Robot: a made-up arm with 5 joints.
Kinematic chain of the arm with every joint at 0, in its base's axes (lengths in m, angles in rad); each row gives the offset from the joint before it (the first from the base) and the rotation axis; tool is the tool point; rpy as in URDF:
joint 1: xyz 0 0 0.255 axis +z
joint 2: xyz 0 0 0 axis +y
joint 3: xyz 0.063 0 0.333 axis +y
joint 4: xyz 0.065 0 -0.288 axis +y
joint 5: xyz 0.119 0 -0.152 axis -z
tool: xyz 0 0 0 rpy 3.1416 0 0
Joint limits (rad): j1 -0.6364..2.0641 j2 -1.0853..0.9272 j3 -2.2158..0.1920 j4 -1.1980..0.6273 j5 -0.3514..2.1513
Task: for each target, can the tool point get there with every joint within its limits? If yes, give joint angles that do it. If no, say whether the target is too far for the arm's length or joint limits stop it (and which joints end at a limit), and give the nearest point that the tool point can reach.
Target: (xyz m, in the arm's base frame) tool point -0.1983 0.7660 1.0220
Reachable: no: too far | nearest point -0.1451 0.5604 0.8162 | short by 0.296 m
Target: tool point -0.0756 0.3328 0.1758
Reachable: yes | joints 1.7942 0.3744 -0.0899 -0.8121 -0.1238
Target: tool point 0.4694 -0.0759 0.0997
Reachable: yes | joints -0.1603 0.5376 -0.7157 0.0614 1.5674
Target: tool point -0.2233 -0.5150 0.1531
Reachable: no: joint limits stop it (at a limit: joint 2, joint 3, joint 4) | nearest point -0.0386 -0.0890 0.1297 | short by 0.465 m
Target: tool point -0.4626 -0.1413 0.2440
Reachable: no: joint limits stop it (at a limit: joint 2, joint 3, joint 4) | nearest point -0.0928 -0.0283 0.1297 | short by 0.403 m
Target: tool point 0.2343 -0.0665 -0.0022
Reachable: yes | joints -0.2766 0.6337 -0.4064 0.4515 0.2845
